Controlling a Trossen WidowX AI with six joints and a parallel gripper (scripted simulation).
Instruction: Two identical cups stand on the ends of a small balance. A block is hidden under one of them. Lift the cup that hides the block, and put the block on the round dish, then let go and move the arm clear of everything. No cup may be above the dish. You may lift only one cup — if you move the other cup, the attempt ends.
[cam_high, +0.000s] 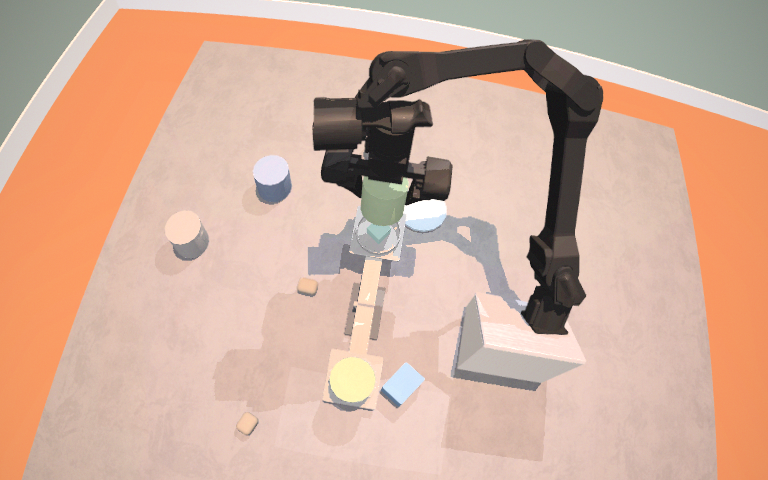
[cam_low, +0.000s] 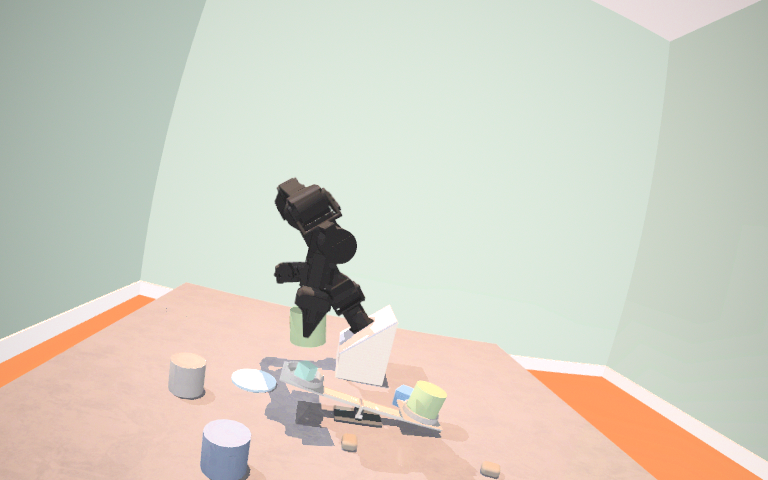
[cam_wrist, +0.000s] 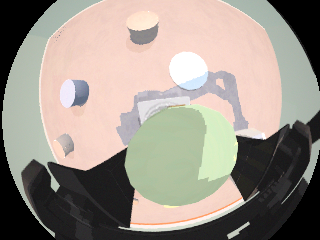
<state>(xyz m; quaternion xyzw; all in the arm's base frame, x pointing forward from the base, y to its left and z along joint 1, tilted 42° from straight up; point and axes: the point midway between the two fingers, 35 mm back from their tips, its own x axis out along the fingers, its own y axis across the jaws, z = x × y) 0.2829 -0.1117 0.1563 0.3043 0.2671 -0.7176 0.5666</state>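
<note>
My gripper tip is now 80 mm above the pale green block and 10 mm to the right of it. Round my gripper tip: blue block (270 mm to the left, 150 mm below, 50 mm behind); lilac-blue cylinder (230 mm ahead, 130 mm below, 120 mm to the right); round light blue dish (170 mm below, 90 mm behind, 80 mm to the right).
</note>
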